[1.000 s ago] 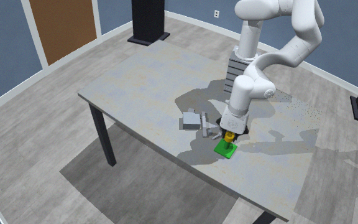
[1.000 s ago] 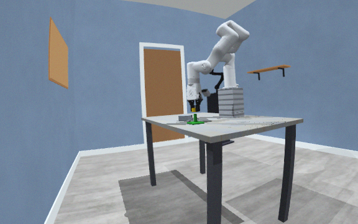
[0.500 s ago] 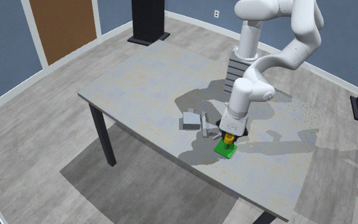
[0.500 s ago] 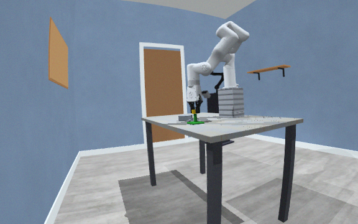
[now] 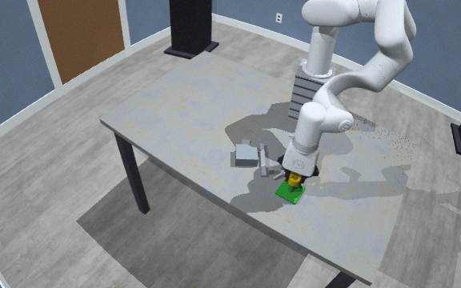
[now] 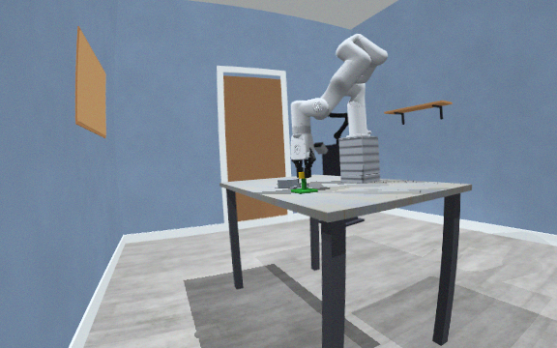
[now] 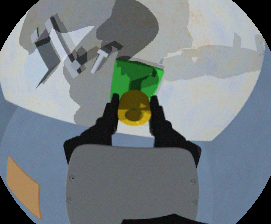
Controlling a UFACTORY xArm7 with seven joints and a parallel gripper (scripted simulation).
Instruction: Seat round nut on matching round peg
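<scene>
Now: hand 70 mm above the bolt, 60 mm to the left of it and 50 mm past it. From my hand the other things lie so: long grey bar 140 mm to the right, 90 mm behind, 70 mm below; grey block 200 mm to the right, 70 mm behind, 60 mm below.
</scene>
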